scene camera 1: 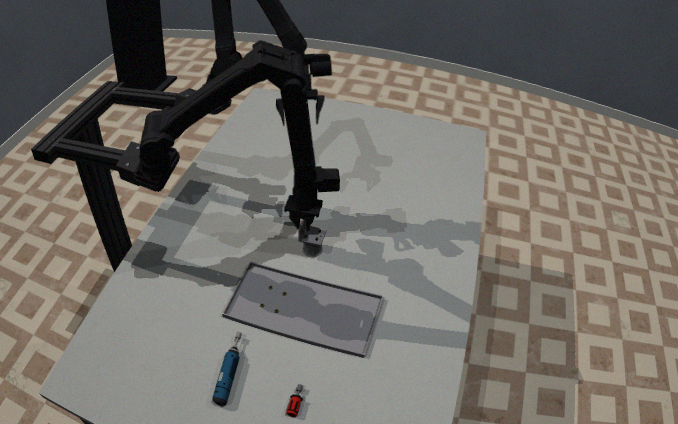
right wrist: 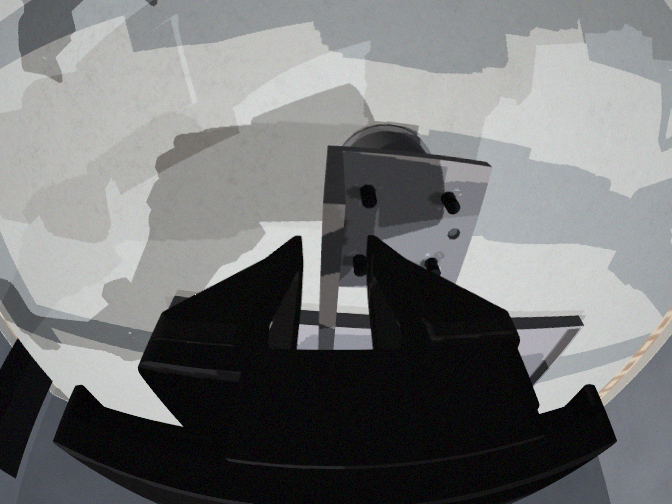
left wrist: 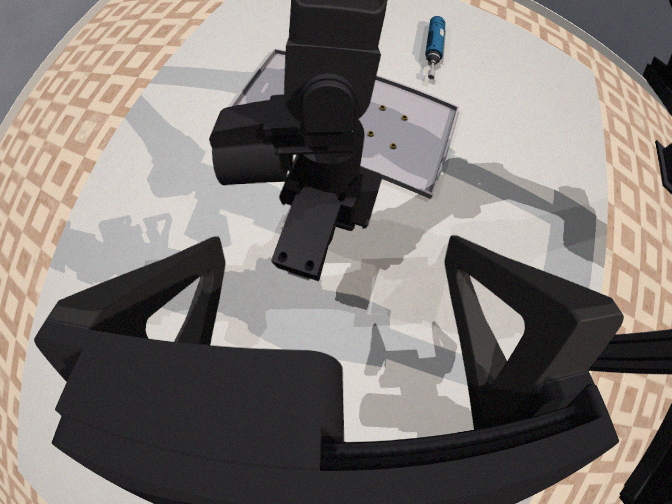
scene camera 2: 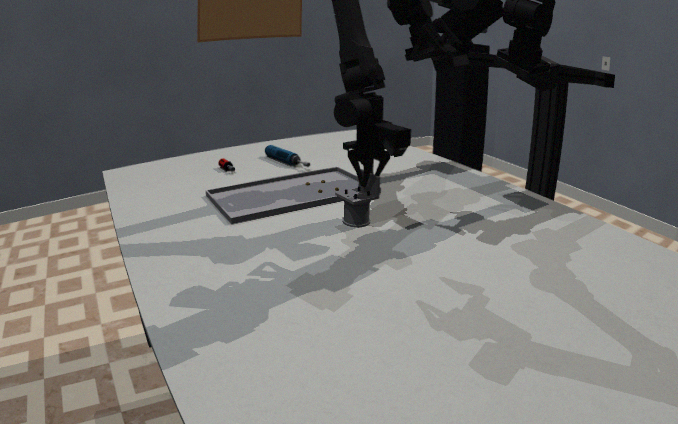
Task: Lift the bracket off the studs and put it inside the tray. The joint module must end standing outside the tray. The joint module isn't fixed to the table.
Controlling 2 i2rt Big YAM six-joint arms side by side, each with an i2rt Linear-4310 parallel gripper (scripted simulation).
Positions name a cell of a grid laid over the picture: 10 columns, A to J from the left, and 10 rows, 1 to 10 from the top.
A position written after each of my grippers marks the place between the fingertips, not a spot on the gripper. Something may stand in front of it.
In view: my left gripper (scene camera 2: G2), my right gripper (scene camera 2: F5), a tray (scene camera 1: E8), a grey bracket (right wrist: G5) and a grey joint module (right wrist: F3).
The tray shows as well in the right wrist view (right wrist: I7), in the left wrist view (left wrist: G3) and in scene camera 2 (scene camera 2: D5). My left gripper also shows in the left wrist view (left wrist: E5). My right gripper also shows in scene camera 1 (scene camera 1: E6), in the right wrist view (right wrist: E5) and in the left wrist view (left wrist: E5).
